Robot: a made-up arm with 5 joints.
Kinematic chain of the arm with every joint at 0, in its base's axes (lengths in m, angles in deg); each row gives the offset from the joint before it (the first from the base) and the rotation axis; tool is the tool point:
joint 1: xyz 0 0 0.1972 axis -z
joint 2: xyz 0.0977 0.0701 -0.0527 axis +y
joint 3: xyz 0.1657 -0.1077 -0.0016 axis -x
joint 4: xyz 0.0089 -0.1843 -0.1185 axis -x
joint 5: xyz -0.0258 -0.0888 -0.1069 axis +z
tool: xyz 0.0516 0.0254 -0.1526
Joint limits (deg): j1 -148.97..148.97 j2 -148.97..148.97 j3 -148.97..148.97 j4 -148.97..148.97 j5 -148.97..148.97
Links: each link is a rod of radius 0.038 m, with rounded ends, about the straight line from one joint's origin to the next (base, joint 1, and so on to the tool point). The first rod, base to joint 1, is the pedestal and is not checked.
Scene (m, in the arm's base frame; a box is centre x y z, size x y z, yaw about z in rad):
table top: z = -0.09
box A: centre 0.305 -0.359 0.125 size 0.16 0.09 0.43 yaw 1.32
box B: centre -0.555 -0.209 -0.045 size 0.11 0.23 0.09 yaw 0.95
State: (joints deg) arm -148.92 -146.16 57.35 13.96 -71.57
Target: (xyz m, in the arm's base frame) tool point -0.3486 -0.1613 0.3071
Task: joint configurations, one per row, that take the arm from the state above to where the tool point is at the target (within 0.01 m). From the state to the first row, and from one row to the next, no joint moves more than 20 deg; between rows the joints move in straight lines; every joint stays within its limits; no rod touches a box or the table.
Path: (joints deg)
1: -146.98 -126.32 67.69 26.76 -61.91
2: -145.03 -106.49 78.02 39.56 -52.25
3: -143.09 -86.65 88.36 52.36 -42.59
4: -141.15 -66.81 98.70 65.16 -32.93
5: -139.20 -46.97 109.04 77.96 -23.26
6: -123.38 -63.82 119.02 77.28 -25.02
7: -107.56 -80.66 129.00 76.60 -26.79
8: -91.74 -97.51 138.99 75.92 -28.55
9: -75.92 -114.35 148.97 75.24 -30.31
10: -75.98 -107.57 146.60 75.71 -45.57
11: -76.04 -100.79 144.23 76.18 -60.84
12: -76.10 -94.01 141.86 76.65 -76.10

